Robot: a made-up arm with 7 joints.
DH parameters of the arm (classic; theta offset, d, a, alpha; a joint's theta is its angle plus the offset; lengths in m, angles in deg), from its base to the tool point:
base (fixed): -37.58 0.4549 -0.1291 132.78
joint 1: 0 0.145 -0.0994 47.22
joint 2: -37.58 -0.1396 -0.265 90
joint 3: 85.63 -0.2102 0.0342 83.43
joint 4: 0 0.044 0.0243 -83.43
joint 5: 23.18 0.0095 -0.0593 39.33
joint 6: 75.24 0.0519 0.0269 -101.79
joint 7: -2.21 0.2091 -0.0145 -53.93
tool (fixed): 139.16 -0.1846 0 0
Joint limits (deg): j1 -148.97..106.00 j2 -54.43..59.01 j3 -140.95..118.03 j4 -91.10..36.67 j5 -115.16..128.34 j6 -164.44..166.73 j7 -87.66..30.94
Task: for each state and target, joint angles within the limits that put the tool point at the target. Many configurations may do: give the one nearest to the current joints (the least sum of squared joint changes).
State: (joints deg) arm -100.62 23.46 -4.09 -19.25 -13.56 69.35 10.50
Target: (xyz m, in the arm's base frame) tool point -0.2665 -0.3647 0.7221
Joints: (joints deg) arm -64.48 5.61 -37.17 -9.20 -64.22 55.00 30.94
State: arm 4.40 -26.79 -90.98 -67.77 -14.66 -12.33 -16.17
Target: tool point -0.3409 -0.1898 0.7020
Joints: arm -16.48 -38.96 -98.14 -62.28 -10.56 -6.35 -24.04
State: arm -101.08 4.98 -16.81 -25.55 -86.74 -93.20 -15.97
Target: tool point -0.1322 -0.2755 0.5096
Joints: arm -107.64 7.53 -19.41 -16.98 -84.80 -94.14 -12.87
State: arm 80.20 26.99 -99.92 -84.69 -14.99 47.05 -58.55
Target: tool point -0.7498 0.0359 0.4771
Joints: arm 38.30 -8.45 -125.32 -86.06 10.39 61.92 -66.34
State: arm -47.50 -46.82 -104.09 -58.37 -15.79 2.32 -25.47
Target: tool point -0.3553 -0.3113 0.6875
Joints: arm -28.94 -32.13 -112.84 -51.19 -16.97 4.32 -28.62
